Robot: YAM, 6 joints.
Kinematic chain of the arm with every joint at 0, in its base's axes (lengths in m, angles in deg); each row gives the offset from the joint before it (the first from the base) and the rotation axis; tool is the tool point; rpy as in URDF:
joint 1: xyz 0 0 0.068 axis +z
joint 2: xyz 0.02 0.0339 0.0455 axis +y
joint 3: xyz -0.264 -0.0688 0 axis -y
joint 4: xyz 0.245 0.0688 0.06 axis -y
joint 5: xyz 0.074 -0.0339 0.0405 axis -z
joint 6: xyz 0.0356 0 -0.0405 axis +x
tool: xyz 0 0 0 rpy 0 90 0
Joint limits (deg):
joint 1: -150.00..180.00
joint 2: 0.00..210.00
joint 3: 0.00..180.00
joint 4: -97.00..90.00
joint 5: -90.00..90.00
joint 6: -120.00..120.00
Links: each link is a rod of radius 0.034 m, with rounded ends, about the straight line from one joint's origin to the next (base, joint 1, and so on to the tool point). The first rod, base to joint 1, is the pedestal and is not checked.
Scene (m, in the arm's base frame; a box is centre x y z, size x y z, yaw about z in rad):
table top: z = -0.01
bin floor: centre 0.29 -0.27 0 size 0.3 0.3 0.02 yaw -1.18
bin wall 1: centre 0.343 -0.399 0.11 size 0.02 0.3 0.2 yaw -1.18
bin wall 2: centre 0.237 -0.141 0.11 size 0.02 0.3 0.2 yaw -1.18
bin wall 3: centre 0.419 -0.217 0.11 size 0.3 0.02 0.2 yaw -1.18
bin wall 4: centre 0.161 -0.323 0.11 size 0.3 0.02 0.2 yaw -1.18
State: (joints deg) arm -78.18 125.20 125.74 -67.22 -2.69 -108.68
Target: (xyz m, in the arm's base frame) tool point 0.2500 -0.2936 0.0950
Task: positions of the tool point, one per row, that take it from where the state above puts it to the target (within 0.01 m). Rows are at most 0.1 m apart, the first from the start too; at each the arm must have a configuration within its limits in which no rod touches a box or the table.
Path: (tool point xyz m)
1: 0.1624 -0.3878 0.2809
2: 0.2095 -0.3156 0.2766
3: 0.2371 -0.2403 0.2777
4: 0.2480 -0.2648 0.2185
5: 0.2523 -0.2826 0.1571
6: 0.2500 -0.2936 0.0950

